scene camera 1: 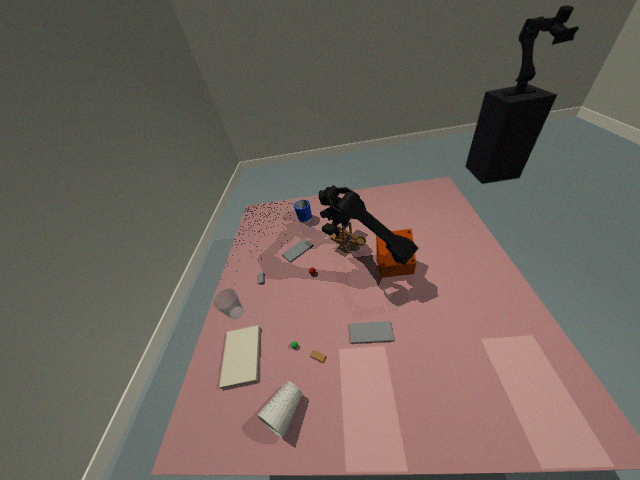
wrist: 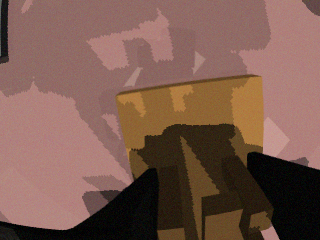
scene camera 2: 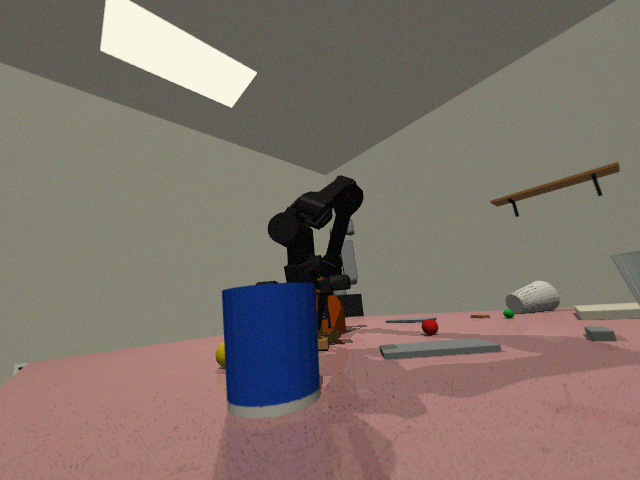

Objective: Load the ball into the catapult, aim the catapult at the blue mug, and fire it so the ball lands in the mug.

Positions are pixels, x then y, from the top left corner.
Labels:
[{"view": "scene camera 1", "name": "cream board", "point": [241,353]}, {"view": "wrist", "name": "my gripper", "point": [203,169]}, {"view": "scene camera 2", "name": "my gripper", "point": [306,330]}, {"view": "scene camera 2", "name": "blue mug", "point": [270,330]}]

